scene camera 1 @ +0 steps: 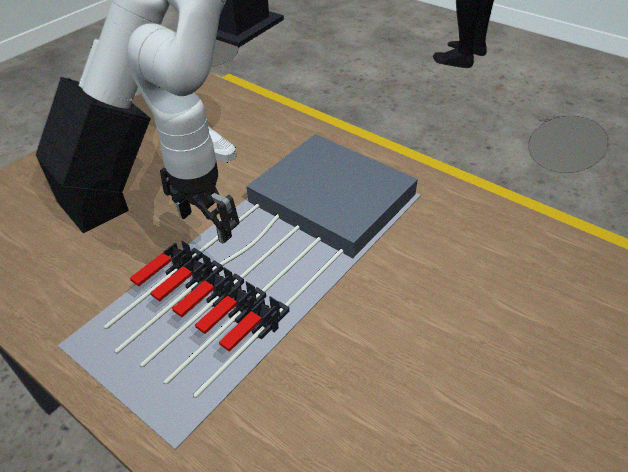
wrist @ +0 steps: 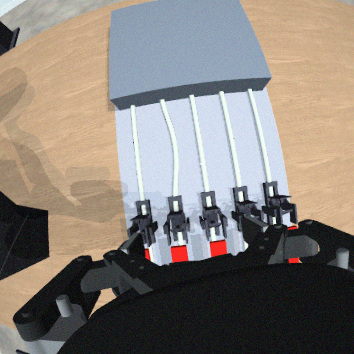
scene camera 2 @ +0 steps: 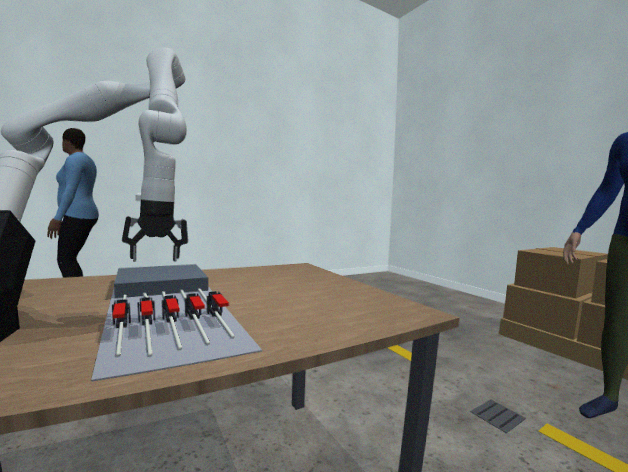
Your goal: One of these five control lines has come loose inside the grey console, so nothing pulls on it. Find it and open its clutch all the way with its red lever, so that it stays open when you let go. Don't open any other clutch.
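Frame: origin at the arm's base, x ahead, y left, z up, level; centimetres.
Seen in the pictures: gripper, between the fingertips: (scene camera 1: 205,227) (wrist: 192,236) (scene camera 2: 155,260); arm's base, origin of its link: (scene camera 1: 106,97).
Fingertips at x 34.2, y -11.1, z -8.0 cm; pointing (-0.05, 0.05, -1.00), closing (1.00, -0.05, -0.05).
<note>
Pixels of each thing's top centre, then the offset from my fingertips to it. Level surfaces: height alone.
- grey console, centre of its top: (scene camera 1: 332,182) (wrist: 180,31) (scene camera 2: 160,272) dy +31.7, dx +5.1, dz -9.8 cm
- red lever, centre of its top: (wrist: 179,258) (scene camera 1: 180,274) (scene camera 2: 146,303) dy -5.5, dx -2.7, dz -8.6 cm
- thin pale board, centre of its top: (scene camera 1: 164,347) (scene camera 2: 177,340) dy -15.8, dx +2.2, dz -14.2 cm
- wooden table, height of its surface: dz -14.5 cm
The grey console (scene camera 1: 332,187) (scene camera 2: 160,276) (wrist: 185,50) has five pale lines running from its front edge through black clutches with red levers. The second line from the left (scene camera 1: 246,249) (wrist: 175,150) is bent between console and clutch; the other four look straight there. Its clutch (wrist: 176,220) has a red lever (scene camera 1: 171,283) (scene camera 2: 146,307) (wrist: 179,254), partly hidden in the wrist view. All five levers stand alike, in one row. My gripper (scene camera 1: 204,225) (scene camera 2: 154,256) (wrist: 192,236) is open and empty, raised above the board, apart from lines and levers.
A thin pale board (scene camera 1: 121,375) (scene camera 2: 177,360) (wrist: 155,150) lies under the lines on the wooden table (scene camera 1: 431,355) (scene camera 2: 314,314). The black arm base (scene camera 1: 96,152) stands at the left. Two people and stacked boxes (scene camera 2: 550,299) are beyond the table.
</note>
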